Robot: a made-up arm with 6 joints.
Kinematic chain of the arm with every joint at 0, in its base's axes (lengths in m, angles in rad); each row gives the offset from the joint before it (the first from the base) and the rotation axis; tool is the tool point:
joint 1: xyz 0 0 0.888 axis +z
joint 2: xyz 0.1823 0 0 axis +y
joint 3: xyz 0 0 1.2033 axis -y
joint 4: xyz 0 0 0.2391 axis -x
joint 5: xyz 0.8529 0 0 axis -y
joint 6: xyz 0.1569 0 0 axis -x
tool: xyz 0 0 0
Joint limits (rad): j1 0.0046..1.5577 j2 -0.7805..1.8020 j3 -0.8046..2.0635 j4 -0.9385..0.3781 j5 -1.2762..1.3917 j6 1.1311..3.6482
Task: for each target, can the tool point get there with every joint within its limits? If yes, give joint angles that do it. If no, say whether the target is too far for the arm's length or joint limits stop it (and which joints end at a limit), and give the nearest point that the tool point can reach.
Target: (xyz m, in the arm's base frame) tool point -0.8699 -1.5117 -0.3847
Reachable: no: joint limits stop it (at a limit: joint 2, joint 3, joint 5) | nearest point -0.8089 -1.4058 1.6251 | short by 2.014 m
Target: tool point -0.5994 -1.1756 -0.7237
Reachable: no: joint limits stop it (at a limit: joint 1, joint 2, joint 3, joint 4) | nearest point 0.6499 -0.0614 -0.1377 | short by 1.774 m
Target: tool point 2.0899 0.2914 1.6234
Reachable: yes | joints 0.1693 0.8501 0.4834 -0.7279 0.6710 2.5701
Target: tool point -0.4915 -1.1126 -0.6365
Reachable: no: joint limits stop it (at a limit: joint 1, joint 2, joint 3, joint 4) | nearest point 0.6510 -0.0625 -0.1380 | short by 1.630 m
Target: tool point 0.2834 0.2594 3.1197
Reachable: yes | joints 0.7730 0.1247 1.3393 -0.1640 0.4985 2.7406
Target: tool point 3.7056 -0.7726 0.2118
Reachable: no: too far | nearest point 2.3732 -0.0559 0.4671 | short by 1.534 m
